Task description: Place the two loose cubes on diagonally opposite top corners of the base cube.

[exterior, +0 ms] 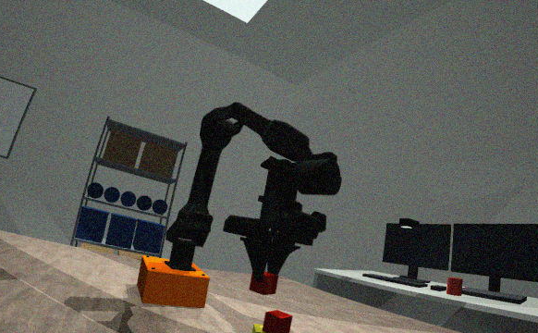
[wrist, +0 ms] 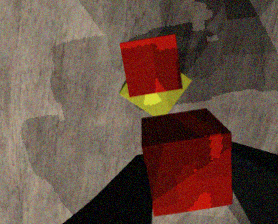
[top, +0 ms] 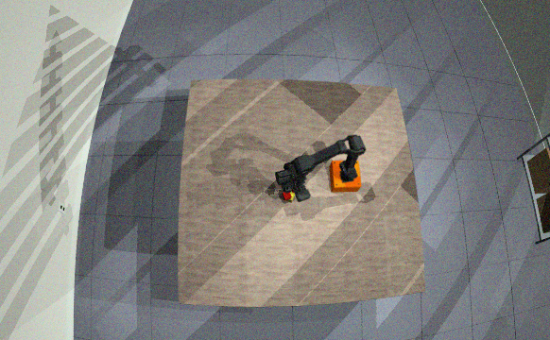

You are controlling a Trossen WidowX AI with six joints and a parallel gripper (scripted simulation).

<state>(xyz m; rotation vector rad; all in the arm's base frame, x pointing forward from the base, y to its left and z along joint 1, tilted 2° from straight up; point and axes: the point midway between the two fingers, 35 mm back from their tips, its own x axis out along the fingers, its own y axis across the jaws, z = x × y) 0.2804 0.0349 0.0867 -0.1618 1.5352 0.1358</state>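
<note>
The yellow cube is 20 mm ahead of my gripper tip, 10 mm to the left of it and 100 mm below it.
</note>
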